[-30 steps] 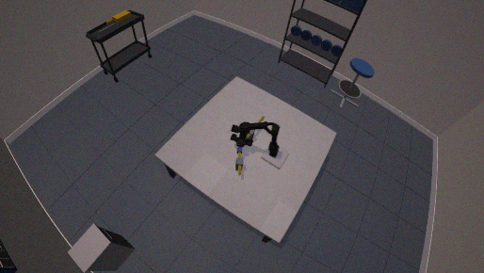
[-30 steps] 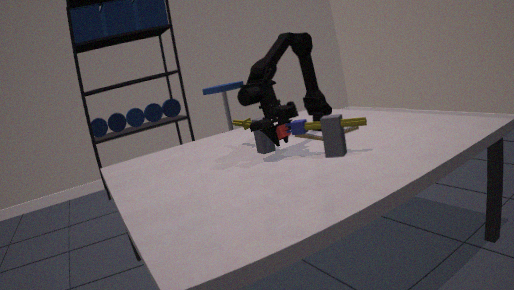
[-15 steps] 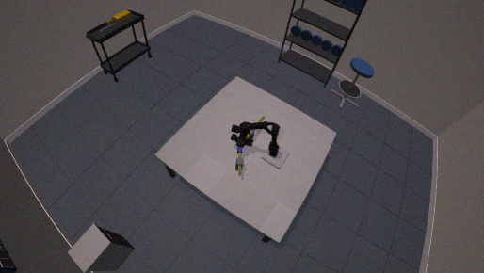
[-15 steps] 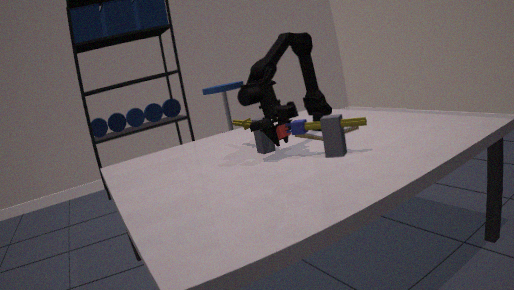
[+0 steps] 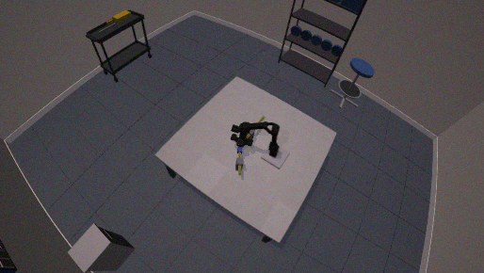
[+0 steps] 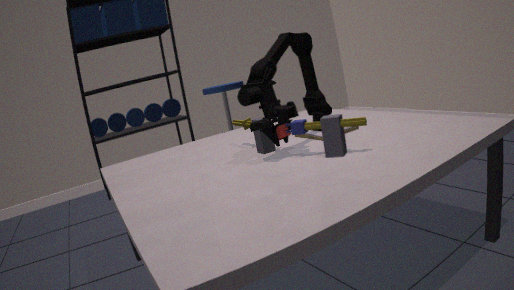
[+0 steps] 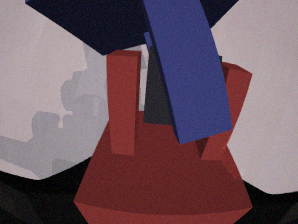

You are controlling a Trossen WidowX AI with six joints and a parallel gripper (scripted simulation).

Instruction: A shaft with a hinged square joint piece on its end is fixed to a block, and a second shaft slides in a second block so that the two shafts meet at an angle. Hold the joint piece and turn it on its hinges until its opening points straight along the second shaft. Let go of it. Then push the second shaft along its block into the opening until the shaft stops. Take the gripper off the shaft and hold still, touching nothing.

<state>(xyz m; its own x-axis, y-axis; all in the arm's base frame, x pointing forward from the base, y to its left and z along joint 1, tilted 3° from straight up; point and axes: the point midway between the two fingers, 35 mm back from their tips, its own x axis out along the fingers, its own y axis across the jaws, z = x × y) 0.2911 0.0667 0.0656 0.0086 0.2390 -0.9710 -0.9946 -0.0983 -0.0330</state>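
Right now my gripper tip is 40 mm below the red joint piece and 10 mm to the right of it.
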